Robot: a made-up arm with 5 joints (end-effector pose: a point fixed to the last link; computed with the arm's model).
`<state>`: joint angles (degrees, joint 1 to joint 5).
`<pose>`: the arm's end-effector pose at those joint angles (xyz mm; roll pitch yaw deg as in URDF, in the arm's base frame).
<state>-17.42 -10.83 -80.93 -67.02 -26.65</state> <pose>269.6 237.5 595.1 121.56 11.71 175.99</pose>
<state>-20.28 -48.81 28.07 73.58 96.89</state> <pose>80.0 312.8 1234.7 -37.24 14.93 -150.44</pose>
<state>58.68 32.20 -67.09 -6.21 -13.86</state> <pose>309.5 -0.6 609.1 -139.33 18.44 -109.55</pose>
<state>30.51 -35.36 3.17 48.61 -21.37</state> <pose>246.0 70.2 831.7 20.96 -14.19 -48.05</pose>
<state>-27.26 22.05 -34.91 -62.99 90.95</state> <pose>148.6 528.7 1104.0 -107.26 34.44 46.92</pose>
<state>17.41 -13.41 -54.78 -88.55 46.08</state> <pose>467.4 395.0 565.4 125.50 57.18 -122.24</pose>
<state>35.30 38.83 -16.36 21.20 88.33</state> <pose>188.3 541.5 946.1 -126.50 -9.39 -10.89</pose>
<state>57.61 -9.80 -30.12 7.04 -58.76</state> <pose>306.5 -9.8 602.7 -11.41 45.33 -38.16</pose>
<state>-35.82 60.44 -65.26 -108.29 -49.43</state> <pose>185.8 167.4 679.7 134.94 31.12 -95.21</pose>
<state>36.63 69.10 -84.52 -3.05 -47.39</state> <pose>94.6 -62.1 621.6 -157.09 20.74 -124.97</pose>
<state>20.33 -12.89 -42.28 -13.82 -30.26</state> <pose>337.7 63.3 664.0 -85.61 82.02 -99.45</pose>
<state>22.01 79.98 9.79 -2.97 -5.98</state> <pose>198.0 171.8 902.6 -19.15 53.17 63.93</pose>
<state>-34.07 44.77 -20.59 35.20 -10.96</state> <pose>269.7 103.1 840.0 46.83 19.77 46.40</pose>
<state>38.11 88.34 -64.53 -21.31 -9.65</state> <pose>128.3 102.3 561.1 158.92 24.26 -87.78</pose>
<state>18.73 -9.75 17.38 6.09 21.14</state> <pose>187.6 187.5 1036.7 -40.28 3.04 -39.83</pose>
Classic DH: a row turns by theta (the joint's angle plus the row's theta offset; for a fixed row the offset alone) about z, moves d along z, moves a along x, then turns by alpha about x. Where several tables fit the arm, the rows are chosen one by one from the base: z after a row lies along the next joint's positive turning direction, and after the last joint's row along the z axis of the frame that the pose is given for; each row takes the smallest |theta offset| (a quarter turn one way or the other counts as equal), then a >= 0, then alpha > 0; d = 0 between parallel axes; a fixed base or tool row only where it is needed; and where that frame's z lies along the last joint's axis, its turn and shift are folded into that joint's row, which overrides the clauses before.
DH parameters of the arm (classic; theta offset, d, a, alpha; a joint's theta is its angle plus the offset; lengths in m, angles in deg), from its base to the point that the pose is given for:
base (fixed): 90 0.799 0.087 -90
joint 1: 0 -0.214 -0.023 90
joint 2: -89.2 -0.1032 -0.0545 97.27
joint 3: 40.93 -0.1013 0.1302 44.73
joint 4: 58.99 -0.2664 -0.071 -118.03
joint 5: -37.02 -0.1861 0.2819 -131.15
tool (fixed): 85.27 -0.0204 0 0

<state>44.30 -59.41 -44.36 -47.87 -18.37</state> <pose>384.0 -83.0 770.5 -95.74 63.51 -125.94</pose>
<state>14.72 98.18 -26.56 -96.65 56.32</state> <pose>-264.8 102.1 780.3 127.19 82.99 3.22</pose>
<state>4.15 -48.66 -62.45 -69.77 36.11</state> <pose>635.6 121.2 614.8 125.99 63.71 -177.47</pose>
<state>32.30 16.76 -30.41 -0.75 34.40</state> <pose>433.2 309.2 851.0 -109.66 27.91 -48.83</pose>
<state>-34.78 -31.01 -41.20 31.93 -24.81</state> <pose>325.2 103.0 697.1 104.91 59.31 34.98</pose>
